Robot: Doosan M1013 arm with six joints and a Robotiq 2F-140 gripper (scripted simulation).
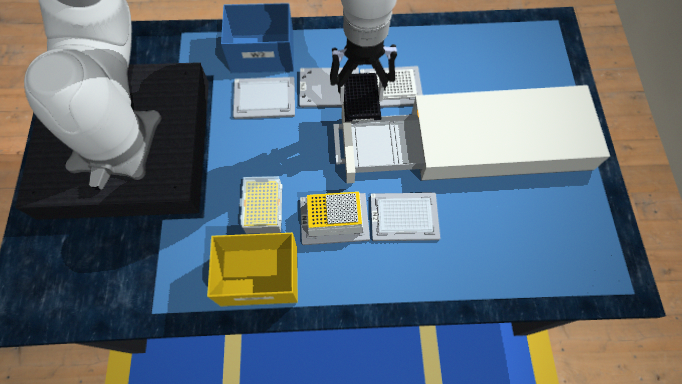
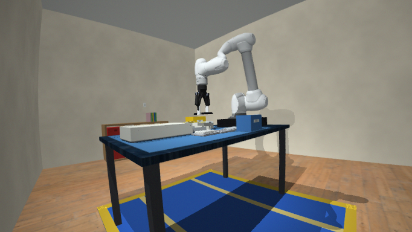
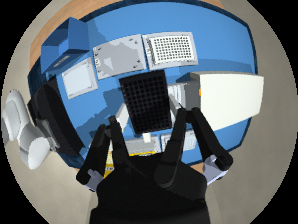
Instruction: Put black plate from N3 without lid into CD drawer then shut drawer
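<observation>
Right now my hand is 8 cm short of the drawer, 5 cm to the left of it and 14 cm above it. The rest, counted from my hand: grey work nest (9 cm behind, 11 cm to the left, 16 cm below); white plate (8 cm ahead, 13 cm to the left, 15 cm below); black plate (2 cm below).
</observation>
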